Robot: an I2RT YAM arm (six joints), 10 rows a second.
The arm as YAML. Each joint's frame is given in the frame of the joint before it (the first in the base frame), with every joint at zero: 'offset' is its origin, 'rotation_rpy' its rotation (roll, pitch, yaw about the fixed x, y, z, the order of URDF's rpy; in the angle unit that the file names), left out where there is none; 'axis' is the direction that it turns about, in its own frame. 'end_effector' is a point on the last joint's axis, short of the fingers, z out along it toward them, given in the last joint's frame.
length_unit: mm
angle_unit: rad
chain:
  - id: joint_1
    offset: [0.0, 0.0, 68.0]
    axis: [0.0, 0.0, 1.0]
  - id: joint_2
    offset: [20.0, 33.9, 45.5]
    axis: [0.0, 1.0, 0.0]
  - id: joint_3
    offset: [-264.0, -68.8, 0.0]
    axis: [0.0, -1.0, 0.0]
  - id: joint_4
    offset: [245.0, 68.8, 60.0]
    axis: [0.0, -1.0, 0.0]
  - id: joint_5
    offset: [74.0, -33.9, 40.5]
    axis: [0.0, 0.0, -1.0]
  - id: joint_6
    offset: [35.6, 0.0, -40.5]
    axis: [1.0, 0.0, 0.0]
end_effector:
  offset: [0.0, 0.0, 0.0]
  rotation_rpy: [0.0, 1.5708, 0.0]
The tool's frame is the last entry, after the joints.
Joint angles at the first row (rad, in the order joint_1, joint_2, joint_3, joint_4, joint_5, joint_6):
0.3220, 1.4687, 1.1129, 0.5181, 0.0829, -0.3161
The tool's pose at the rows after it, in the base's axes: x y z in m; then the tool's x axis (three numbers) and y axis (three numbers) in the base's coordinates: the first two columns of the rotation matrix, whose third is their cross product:
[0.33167 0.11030 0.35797 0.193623 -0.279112 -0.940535 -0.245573 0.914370 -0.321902]
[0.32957 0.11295 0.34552 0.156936 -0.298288 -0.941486 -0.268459 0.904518 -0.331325]
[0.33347 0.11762 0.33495 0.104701 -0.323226 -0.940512 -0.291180 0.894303 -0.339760]
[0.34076 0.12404 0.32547 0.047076 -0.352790 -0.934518 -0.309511 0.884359 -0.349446]
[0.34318 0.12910 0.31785 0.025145 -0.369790 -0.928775 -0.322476 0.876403 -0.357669]
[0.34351 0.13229 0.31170 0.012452 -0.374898 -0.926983 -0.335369 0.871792 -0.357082]
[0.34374 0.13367 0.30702 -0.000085 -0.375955 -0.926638 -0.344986 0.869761 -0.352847]
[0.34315 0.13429 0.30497 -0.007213 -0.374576 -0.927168 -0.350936 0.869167 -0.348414]
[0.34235 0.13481 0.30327 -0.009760 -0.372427 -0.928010 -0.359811 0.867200 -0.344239]
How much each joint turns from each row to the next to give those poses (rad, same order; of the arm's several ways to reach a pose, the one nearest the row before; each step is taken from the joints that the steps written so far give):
0.0015, -0.0114, -0.0139, -0.0511, -0.0591, -0.0163
0.0089, -0.0023, -0.0314, -0.0177, -0.0017, -0.0074
0.0094, 0.0217, 0.0043, -0.0450, 0.0051, -0.0068
0.0114, 0.0371, 0.0257, -0.0557, 0.0145, -0.0084
0.0114, 0.0197, 0.0010, -0.0112, 0.0075, -0.0078
0.0077, 0.0096, -0.0078, -0.0004, -0.0002, 0.0008
0.0031, 0.0060, -0.0065, -0.0025, -0.0023, 0.0043
0.0020, 0.0003, -0.0045, -0.0032, -0.0018, 0.0045
0.0014, -0.0009, -0.0057, 0.0000, -0.0070, 0.0035

